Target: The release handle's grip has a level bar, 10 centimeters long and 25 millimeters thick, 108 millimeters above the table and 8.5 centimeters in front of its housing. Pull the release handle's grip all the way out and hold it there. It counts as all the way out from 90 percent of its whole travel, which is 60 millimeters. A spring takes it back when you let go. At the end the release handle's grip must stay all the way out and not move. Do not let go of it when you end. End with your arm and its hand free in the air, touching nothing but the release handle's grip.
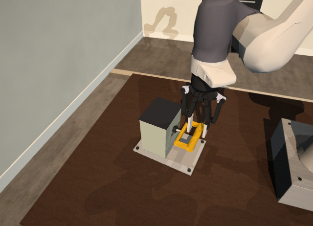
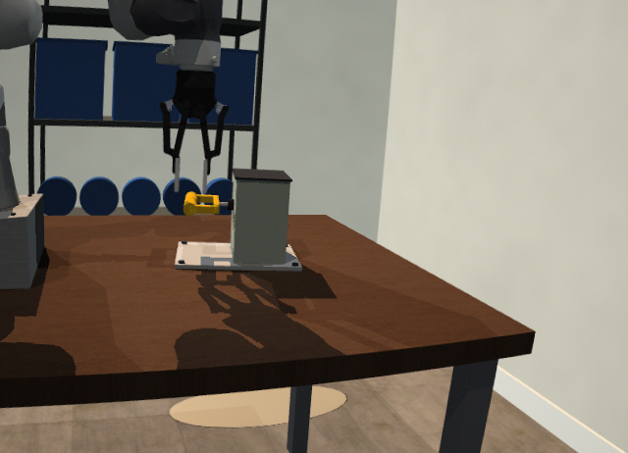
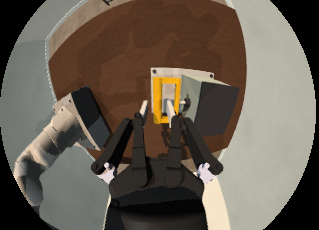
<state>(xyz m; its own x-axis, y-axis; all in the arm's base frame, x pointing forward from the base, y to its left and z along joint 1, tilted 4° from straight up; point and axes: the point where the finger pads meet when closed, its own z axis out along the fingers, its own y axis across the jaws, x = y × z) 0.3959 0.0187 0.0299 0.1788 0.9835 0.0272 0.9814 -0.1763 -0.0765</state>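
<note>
My hand is 9 cm short of the baseplate, 2 cm to the left of it and 16 cm above it.
</note>
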